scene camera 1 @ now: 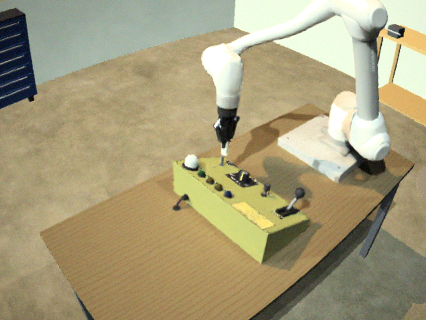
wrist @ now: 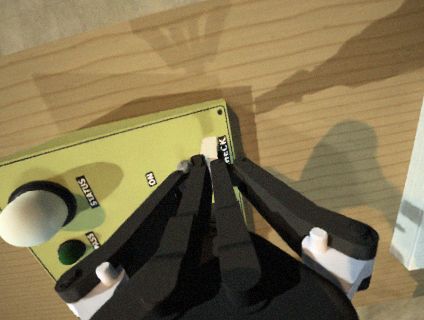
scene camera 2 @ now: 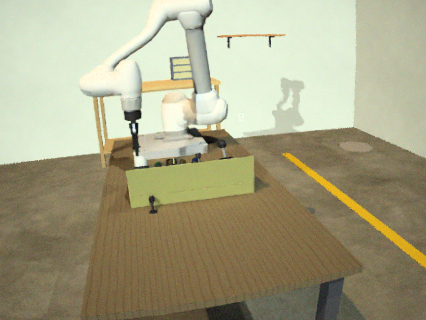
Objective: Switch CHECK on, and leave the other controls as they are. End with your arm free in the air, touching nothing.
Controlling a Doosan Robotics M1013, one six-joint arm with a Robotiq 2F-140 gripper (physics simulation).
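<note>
A yellow-green control box stands on the table. The CHECK switch, a small metal toggle, stands near the box's far corner; its lower part is hidden in the wrist view, and it does not show in scene camera 2. The CHECK label is partly covered by a finger, and an ON label lies on the toggle's other side. My gripper is shut and empty, pointing down. Its pale tips are right beside the toggle's top, on the CHECK-label side; I cannot tell whether they touch.
A white dome, a green button, a rotary knob, a small toggle and a ball-topped lever rise from the box. Another lever sticks out of its side.
</note>
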